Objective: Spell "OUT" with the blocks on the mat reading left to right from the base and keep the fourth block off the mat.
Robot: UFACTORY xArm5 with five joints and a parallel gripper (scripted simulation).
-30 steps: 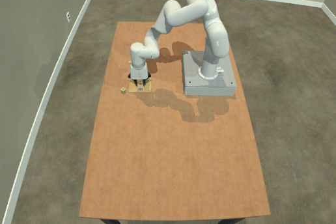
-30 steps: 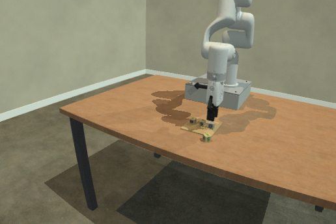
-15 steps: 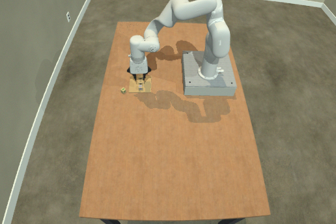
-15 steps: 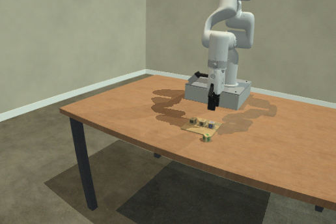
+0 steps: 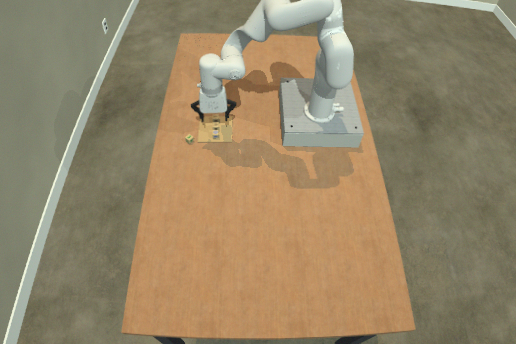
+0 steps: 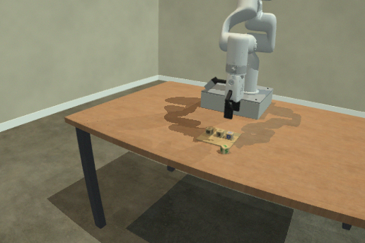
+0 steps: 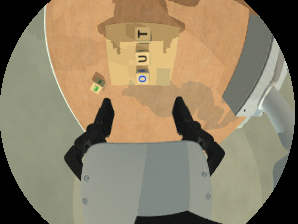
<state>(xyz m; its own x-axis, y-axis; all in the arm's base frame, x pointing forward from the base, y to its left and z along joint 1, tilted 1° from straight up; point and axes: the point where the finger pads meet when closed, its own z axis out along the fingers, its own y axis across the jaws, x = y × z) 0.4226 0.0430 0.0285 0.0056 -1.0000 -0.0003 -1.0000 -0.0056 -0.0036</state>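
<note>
My gripper is now 4 cm to the left of the U block and 10 cm above it. The rest, counted from my hand: tan mat (4 cm to the right, 11 cm below).
</note>
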